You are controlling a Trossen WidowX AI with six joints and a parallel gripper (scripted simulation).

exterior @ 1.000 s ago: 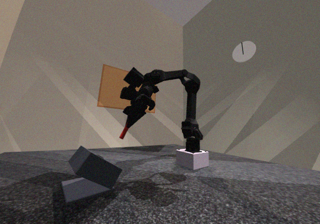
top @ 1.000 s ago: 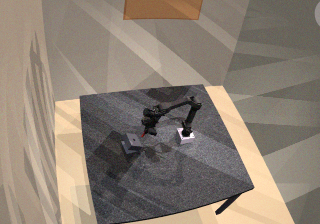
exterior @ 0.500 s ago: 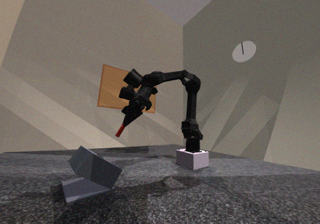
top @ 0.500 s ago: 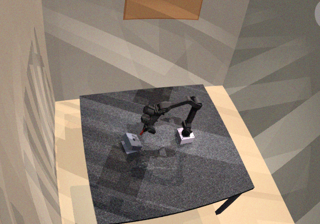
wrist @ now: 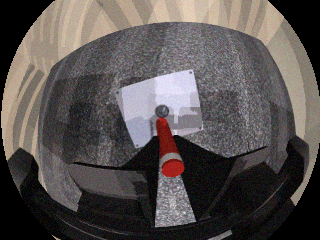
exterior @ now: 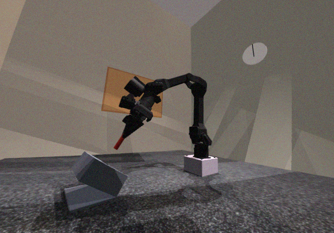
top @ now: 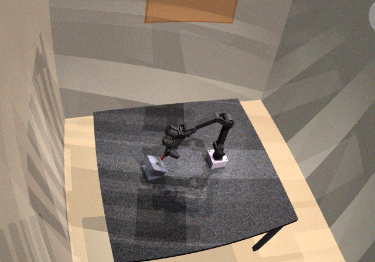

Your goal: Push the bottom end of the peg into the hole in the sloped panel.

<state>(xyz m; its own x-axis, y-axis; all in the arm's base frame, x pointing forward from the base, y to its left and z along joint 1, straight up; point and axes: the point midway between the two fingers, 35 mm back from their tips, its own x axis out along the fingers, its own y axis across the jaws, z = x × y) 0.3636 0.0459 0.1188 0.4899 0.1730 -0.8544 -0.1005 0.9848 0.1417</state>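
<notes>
The grey sloped panel lies 10 cm below my gripper tip, 6 cm ahead of it and 2 cm to the left of it. From my gripper tip the other things lie so: red round peg: 1 cm behind, 1 cm above.
</notes>
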